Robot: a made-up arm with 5 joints. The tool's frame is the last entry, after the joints.
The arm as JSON. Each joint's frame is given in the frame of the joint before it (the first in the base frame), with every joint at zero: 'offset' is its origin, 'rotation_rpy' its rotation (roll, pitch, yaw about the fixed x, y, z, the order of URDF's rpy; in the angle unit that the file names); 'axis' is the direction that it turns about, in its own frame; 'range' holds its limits. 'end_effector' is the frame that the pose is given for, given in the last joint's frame.
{
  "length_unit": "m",
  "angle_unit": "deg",
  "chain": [
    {
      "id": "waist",
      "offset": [
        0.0,
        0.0,
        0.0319
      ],
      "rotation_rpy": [
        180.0,
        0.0,
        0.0
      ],
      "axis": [
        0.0,
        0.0,
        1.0
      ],
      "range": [
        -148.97,
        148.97
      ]
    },
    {
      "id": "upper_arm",
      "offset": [
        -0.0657,
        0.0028,
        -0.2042
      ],
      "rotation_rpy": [
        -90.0,
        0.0,
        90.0
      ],
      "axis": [
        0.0,
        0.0,
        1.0
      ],
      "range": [
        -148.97,
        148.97
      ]
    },
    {
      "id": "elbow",
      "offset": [
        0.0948,
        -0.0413,
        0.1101
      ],
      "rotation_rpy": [
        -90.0,
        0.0,
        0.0
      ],
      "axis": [
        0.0,
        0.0,
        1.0
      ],
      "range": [
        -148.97,
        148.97
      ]
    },
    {
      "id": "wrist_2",
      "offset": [
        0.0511,
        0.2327,
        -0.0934
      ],
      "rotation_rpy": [
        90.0,
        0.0,
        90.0
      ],
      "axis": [
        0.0,
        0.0,
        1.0
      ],
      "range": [
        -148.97,
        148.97
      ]
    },
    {
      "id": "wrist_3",
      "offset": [
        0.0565,
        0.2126,
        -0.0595
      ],
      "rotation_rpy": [
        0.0,
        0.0,
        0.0
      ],
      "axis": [
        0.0,
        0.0,
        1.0
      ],
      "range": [
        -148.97,
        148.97
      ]
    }
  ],
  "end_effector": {
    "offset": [
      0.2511,
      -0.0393,
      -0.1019
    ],
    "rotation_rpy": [
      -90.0,
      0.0,
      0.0
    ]
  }
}
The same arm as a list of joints. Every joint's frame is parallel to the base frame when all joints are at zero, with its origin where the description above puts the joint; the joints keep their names.
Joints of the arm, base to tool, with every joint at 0 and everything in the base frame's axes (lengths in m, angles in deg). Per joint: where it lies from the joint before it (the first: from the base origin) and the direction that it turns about. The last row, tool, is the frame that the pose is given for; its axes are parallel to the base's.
waist: offset 0 0 0.0319 axis 0 0 -1
upper_arm: offset -0.0657 -0.0028 0.2042 axis -1 0 0
elbow: offset -0.1101 -0.0948 -0.0413 axis 0 0 1
wrist_2: offset 0.2327 -0.0511 -0.0934 axis 0 -1 0
wrist_3: offset 0.0565 0.0595 0.2126 axis 0 -1 0
tool: offset 0.2511 0.1019 -0.0393
Joint limits (deg, base to tool): -148.97..148.97 -148.97..148.97 -148.97..148.97 -148.97..148.97 -148.97..148.97

